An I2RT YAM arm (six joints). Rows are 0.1 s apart.
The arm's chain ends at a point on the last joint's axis. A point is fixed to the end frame.
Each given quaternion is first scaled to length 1.
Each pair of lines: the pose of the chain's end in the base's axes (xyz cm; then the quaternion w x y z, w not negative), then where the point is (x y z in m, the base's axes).
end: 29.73 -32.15 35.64 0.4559 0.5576 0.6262 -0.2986
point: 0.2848 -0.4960 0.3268
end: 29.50 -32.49 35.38 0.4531 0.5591 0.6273 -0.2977
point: 0.2821 -0.4992 0.3231
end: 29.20 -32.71 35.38 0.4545 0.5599 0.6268 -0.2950
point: 0.2796 -0.5013 0.3226
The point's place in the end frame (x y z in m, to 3 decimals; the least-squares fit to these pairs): -0.048 -0.051 0.163
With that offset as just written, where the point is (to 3 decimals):
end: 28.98 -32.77 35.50 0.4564 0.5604 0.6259 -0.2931
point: 0.278 -0.502 0.324
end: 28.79 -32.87 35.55 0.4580 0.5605 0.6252 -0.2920
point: 0.276 -0.503 0.324
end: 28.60 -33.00 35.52 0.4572 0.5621 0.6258 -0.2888
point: 0.275 -0.504 0.323
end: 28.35 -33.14 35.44 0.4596 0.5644 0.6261 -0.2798
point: 0.274 -0.505 0.320
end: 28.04 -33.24 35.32 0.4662 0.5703 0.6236 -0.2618
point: 0.274 -0.506 0.315
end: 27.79 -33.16 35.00 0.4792 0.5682 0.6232 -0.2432
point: 0.277 -0.505 0.311
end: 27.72 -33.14 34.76 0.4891 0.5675 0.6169 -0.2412
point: 0.277 -0.505 0.311
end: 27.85 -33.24 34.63 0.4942 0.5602 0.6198 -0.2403
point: 0.281 -0.506 0.311
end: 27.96 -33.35 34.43 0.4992 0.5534 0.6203 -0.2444
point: 0.284 -0.508 0.312
